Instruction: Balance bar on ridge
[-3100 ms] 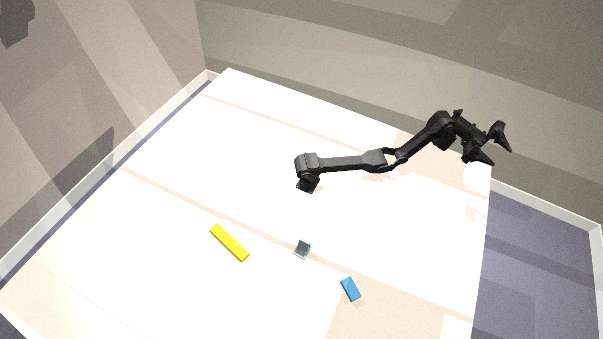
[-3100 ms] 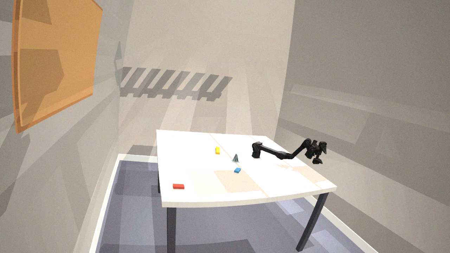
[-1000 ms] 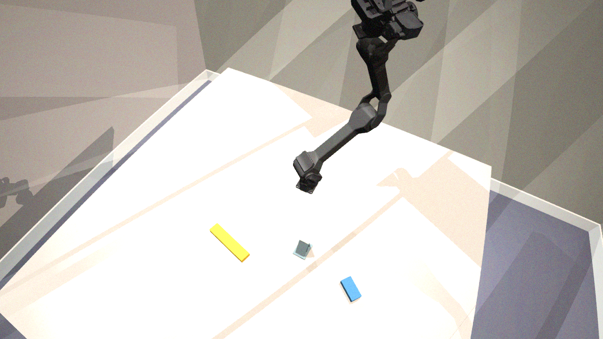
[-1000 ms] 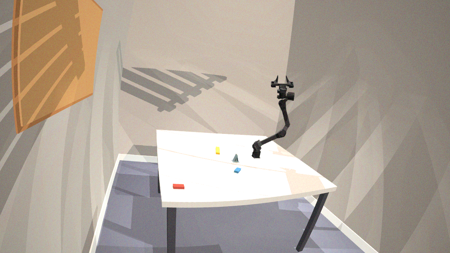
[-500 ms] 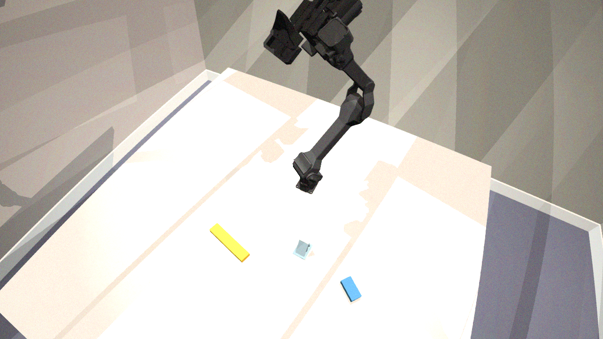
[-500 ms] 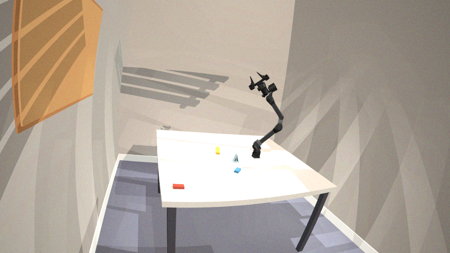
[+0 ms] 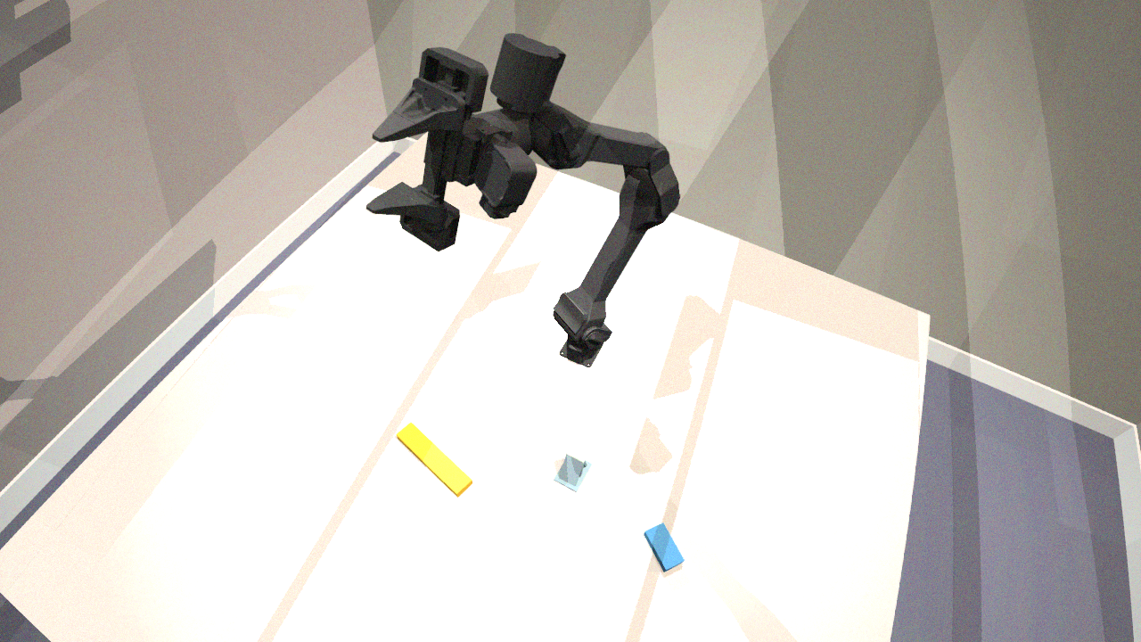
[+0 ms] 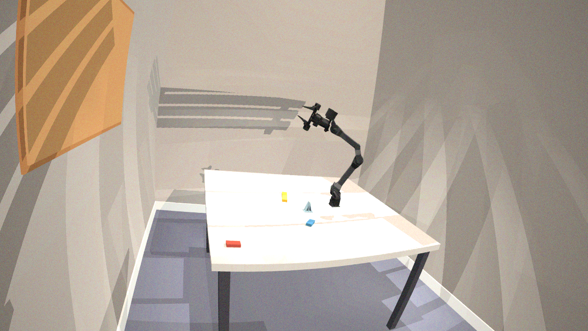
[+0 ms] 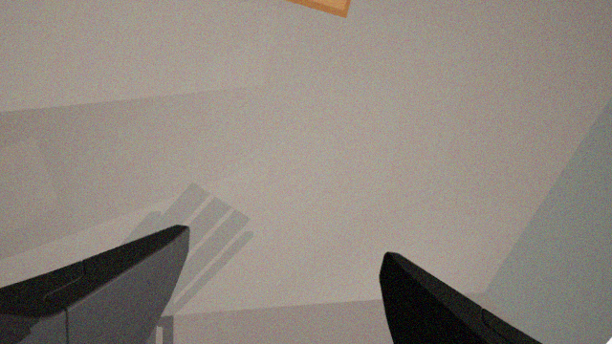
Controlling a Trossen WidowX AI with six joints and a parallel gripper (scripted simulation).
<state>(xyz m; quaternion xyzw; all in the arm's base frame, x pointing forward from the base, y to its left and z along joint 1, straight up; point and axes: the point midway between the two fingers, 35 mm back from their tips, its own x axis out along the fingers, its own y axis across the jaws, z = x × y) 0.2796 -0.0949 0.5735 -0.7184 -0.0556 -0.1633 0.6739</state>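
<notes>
The yellow bar is 1 cm ahead of my gripper tip, 2 cm to the right of it and 58 cm below it. The rest, counted from my gripper tip: blue block (3 cm behind, 37 cm to the left, 58 cm below); red block (43 cm ahead, 60 cm to the left, 58 cm below).
</notes>
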